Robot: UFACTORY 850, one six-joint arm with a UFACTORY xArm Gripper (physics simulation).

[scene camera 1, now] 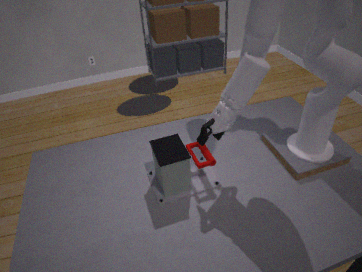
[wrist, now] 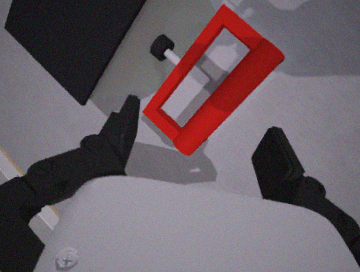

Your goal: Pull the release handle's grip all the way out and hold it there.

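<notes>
The release handle [scene camera 1: 209, 153] [wrist: 230, 97] is a red rectangular frame with a thick round grip bar on its outer side. It stands out from the side of a pale grey-green box [scene camera 1: 172, 172] with a black top [scene camera 1: 170, 149] [wrist: 70, 40]. In the wrist view a white rod with a black collar [wrist: 162, 47] shows between box and frame. My gripper [scene camera 1: 210, 139] [wrist: 201, 129] is open and empty. In the scene view its fingers are above and just behind the handle. In the wrist view the near end of the grip bar lies between the lines of the two fingers, which appear apart from it.
The box stands on a light base plate with dark screws, on a large grey table [scene camera 1: 75, 200]. The black-topped box is close beside the left finger in the wrist view. The arm's base is on a wood-edged board at the right. A shelf rack [scene camera 1: 190, 74] stands behind the table.
</notes>
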